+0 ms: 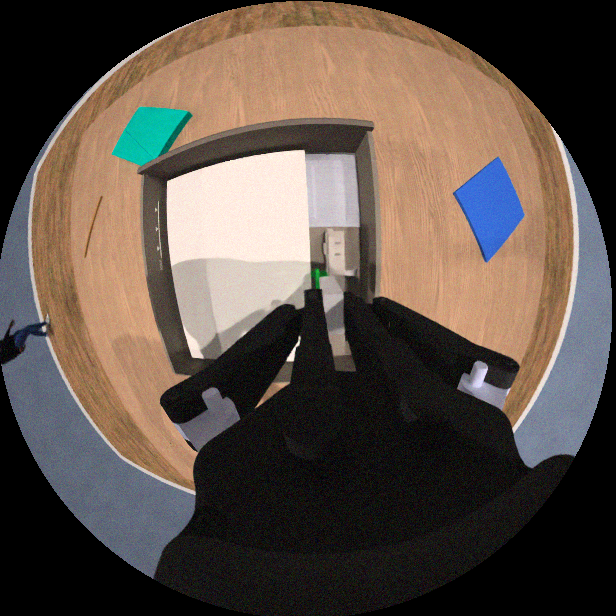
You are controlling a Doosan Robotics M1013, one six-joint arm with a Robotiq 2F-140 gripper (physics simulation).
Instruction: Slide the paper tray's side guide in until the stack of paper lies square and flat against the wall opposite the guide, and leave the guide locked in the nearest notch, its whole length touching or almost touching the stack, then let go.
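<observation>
A grey paper tray [258,137] lies on the round wooden table [436,114]. A white stack of paper [235,218] fills its left part, and the stack's left edge runs along the tray's left wall [154,241]. To the right of the stack are a pale grey panel [332,189] and the side guide's pale mechanism [337,248] with a small green latch tab [316,277]. My gripper [332,298] hangs just above this strip, its tips right behind the green tab. The fingers are shut, pad against pad, with nothing between them. They hide the near end of the guide.
A teal pad [150,133] lies beyond the tray's far left corner. A blue pad [489,206] lies to the right of the tray. A thin brown stick [93,226] lies to its left. The table's white-rimmed edge [574,241] curves around, with grey floor beyond.
</observation>
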